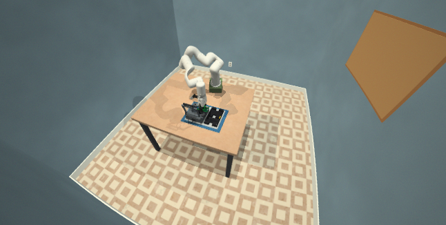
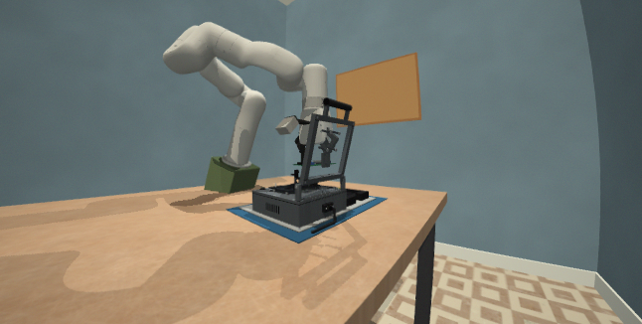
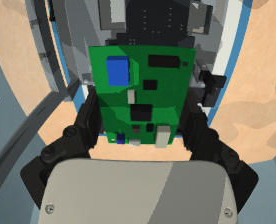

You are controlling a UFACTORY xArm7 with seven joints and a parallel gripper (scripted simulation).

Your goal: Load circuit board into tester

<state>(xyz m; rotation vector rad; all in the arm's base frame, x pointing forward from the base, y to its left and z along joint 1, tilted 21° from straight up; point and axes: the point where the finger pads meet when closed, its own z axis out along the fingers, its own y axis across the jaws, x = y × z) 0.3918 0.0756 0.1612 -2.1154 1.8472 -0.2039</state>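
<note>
Now: hand 20 mm short of the grey tester, 30 mm to the left of it and 20 mm above it. The rest, counted from my hand: clear lid: 120 mm ahead, 50 mm to the right, 50 mm above; green circuit board: right at my hand.
</note>
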